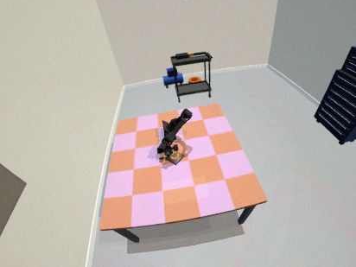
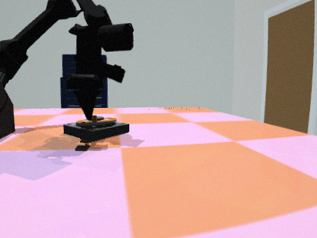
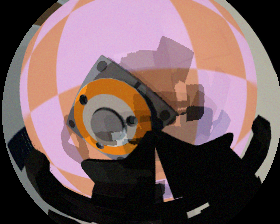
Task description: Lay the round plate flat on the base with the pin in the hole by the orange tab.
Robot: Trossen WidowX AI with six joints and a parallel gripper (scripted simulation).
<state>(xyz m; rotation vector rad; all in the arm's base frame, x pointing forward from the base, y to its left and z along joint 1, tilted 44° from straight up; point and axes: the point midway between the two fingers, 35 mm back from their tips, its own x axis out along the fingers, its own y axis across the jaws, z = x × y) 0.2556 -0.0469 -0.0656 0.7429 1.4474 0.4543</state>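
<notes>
The square base is 5 cm to the left of my gripper tip, 2 cm below it and 2 cm ahead of it.
</notes>
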